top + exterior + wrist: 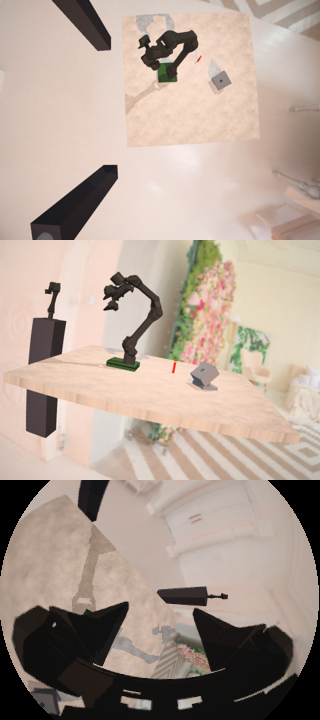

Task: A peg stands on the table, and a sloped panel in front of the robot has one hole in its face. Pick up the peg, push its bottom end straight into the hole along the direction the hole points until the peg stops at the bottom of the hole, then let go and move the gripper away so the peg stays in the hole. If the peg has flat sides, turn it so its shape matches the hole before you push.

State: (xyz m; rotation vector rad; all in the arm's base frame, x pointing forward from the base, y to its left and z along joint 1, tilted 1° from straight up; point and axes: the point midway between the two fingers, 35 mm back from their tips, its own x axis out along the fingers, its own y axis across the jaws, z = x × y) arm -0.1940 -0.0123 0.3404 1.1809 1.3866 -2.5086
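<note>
Right now the red peg is 480 mm ahead of my gripper tip, 150 mm to the left of it and 290 mm below it. Round my gripper tip: grey sloped panel (670 mm ahead, 70 mm to the right, 280 mm below).
</note>
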